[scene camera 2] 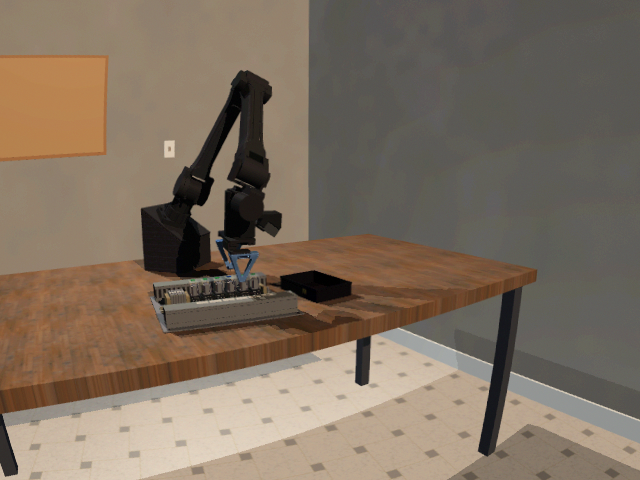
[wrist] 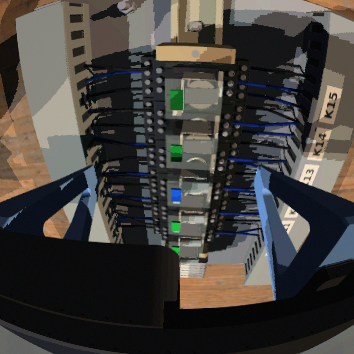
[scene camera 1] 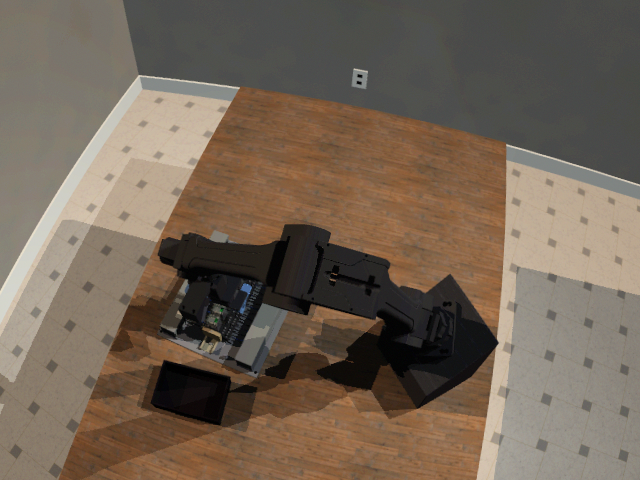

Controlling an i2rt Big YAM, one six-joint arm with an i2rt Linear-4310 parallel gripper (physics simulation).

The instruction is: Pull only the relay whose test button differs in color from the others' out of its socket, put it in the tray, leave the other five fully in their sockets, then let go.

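Frame: origin at the arm's base, x ahead, y left, z up, level; metres.
Seen in the pictures: gripper, fingertip midpoint: (scene camera 2: 235, 275) (wrist: 175, 173) (scene camera 1: 224, 304); arm's base, origin of the base link: (scene camera 2: 173, 220) (scene camera 1: 436, 328).
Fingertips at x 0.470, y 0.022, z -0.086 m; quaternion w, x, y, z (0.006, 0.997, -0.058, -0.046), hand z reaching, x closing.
Offsets run from my fingertips to a thing's top centre. "spot": to the spot under its first point.
The relay with the blue test button @[0.002 m ahead, 0.048 m right, 0.000 m up] (wrist: 192, 195) sits in the socket row, third from the top in the wrist view. Relays with green buttons stand in the same row, such as the top one @[0.013 m ahead, 0.042 m left, 0.000 m up] (wrist: 200, 100), the second one @[0.009 m ahead, 0.012 m left, 0.000 m up] (wrist: 199, 150) and one just below the blue-button relay (wrist: 192, 220). The lower end of the row is partly hidden by the gripper body. My gripper (scene camera 2: 236, 273) (wrist: 175, 173) is open and empty, pointing down over the row, with one blue finger on each side of it. The black tray @[0.017 m ahead, 0.215 m left, 0.035 m down] (scene camera 1: 186, 414) (scene camera 2: 297, 289) stands beside the panel and looks empty.
Grey wiring ducts flank the row, one @[0.098 m back, 0.034 m right, 0.027 m down] (scene camera 1: 258, 335) towards the arm base (scene camera 1: 444, 341) (scene camera 2: 165, 242) and one @[0.102 m ahead, 0.058 m right, 0.027 m down] (scene camera 2: 232, 310) on the far side. Dark and blue wires run from sockets to ducts. Labels such as K15 @[spot: 0.103 m ahead, 0.030 m left, 0.027 m down] (wrist: 330, 106) are on one duct. A tan end block @[0.015 m ahead, 0.061 m left, 0.029 m down] (wrist: 175, 53) closes the row.
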